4 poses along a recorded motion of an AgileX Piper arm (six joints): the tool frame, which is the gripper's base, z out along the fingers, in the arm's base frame.
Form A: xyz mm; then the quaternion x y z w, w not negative.
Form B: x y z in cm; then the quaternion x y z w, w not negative. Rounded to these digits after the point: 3 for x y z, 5 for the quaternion.
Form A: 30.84 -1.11 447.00 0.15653 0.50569 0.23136 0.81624
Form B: 3.084 -0.111 44.700 0.15653 0.50569 0.23136 0.81624
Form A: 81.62 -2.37 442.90 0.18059 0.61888 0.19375 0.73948
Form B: 8.162 -0.237 44.290 0.18059 0.61888 0.19375 0.73948
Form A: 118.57 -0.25 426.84 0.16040 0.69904 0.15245 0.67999
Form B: 11.857 -0.025 42.684 0.16040 0.69904 0.15245 0.67999
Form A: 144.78 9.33 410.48 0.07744 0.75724 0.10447 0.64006
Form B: 14.478 0.933 41.048 0.07744 0.75724 0.10447 0.64006
